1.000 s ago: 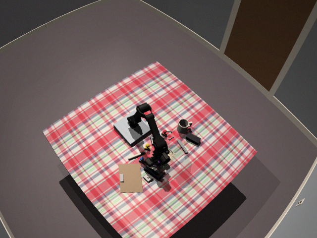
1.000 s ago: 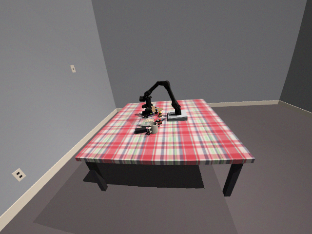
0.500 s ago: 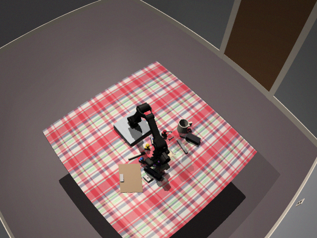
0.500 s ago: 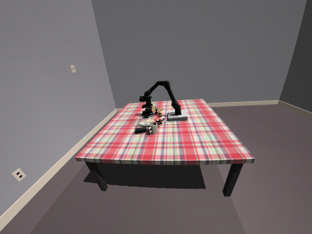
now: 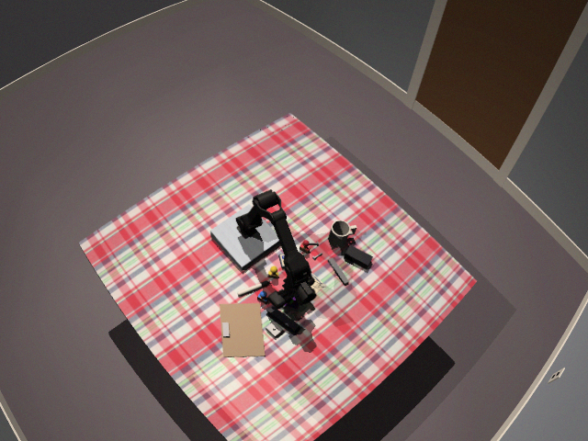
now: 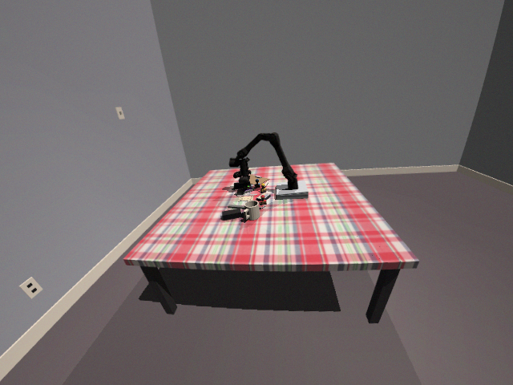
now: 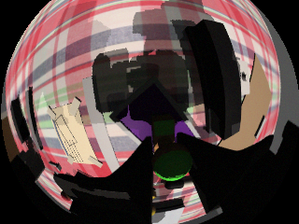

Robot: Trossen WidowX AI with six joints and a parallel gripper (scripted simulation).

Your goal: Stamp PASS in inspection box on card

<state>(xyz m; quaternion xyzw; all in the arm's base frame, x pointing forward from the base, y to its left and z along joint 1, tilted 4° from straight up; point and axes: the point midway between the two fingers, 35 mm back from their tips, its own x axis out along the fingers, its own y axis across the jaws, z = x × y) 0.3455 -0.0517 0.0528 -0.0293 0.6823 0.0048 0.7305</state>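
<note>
My gripper tip is now 30 mm above the purple ink pad. From my gripper tip the other things lie so: blue-knobbed stamp: 70 mm behind, 70 mm to the right, 20 mm below; then green-knobbed PASS stamp: right at my gripper tip; then black bar: 50 mm ahead, 70 mm to the right, 20 mm below.
</note>
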